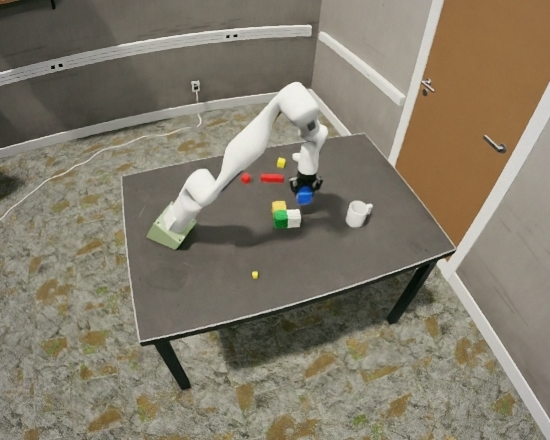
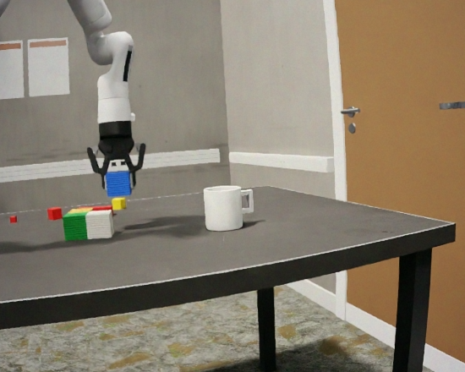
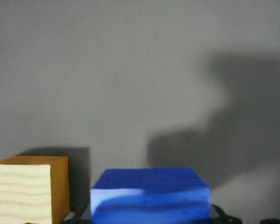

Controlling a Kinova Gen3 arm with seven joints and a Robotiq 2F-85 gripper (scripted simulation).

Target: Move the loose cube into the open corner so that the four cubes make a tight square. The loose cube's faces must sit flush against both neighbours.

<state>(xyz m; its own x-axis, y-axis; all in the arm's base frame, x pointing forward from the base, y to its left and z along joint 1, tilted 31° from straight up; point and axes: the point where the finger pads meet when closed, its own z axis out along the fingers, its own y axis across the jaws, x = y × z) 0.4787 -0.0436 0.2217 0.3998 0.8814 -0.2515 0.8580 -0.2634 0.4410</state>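
Right now my hand is right at the blue cube. The rest, counted from my hand: white mug: 180 mm ahead, 160 mm to the right, 70 mm below; tiny yellow cube: 340 mm behind, 180 mm to the right, 100 mm below; red bar: 240 mm to the left, 90 mm below.
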